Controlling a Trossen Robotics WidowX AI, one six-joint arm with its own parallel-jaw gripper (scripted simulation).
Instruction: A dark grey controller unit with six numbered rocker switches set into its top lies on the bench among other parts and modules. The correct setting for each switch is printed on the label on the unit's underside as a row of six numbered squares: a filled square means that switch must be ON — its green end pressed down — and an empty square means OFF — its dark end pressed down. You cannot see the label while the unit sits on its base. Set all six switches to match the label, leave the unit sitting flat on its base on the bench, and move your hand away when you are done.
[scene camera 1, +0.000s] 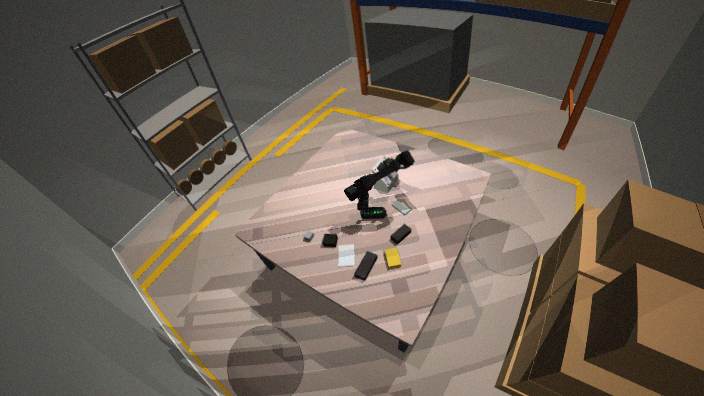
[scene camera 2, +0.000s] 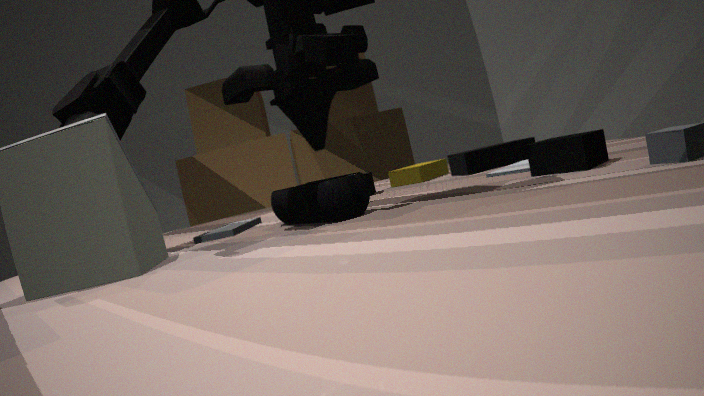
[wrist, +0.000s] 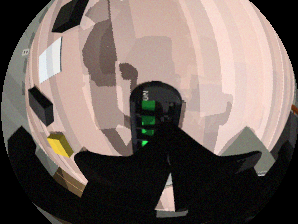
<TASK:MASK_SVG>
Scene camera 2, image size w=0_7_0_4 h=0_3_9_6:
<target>my gripper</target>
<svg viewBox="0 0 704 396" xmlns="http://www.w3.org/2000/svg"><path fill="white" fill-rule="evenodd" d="M298 15L281 19L268 28L270 39L266 41L266 49L273 49L276 70L274 71L269 64L239 67L224 81L222 94L224 104L230 105L248 102L255 91L273 90L275 98L270 101L270 105L277 105L289 117L294 126L298 128L308 141L310 147L317 151L325 147L328 113L336 91L352 90L359 86L364 86L378 79L379 76L376 64L369 59L359 60L359 53L364 53L368 47L368 40L363 26L344 26L341 33L327 33L325 25L316 24L313 17Z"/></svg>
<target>black cube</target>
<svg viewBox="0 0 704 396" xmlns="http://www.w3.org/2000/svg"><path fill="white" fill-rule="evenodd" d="M604 130L599 129L586 133L582 132L549 138L525 145L531 177L588 171L605 163L609 158Z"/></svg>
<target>yellow block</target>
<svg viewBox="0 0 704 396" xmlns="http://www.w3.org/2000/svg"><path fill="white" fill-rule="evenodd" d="M447 159L422 164L417 163L390 171L388 174L391 187L420 183L440 175L449 174Z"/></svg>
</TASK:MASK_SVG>
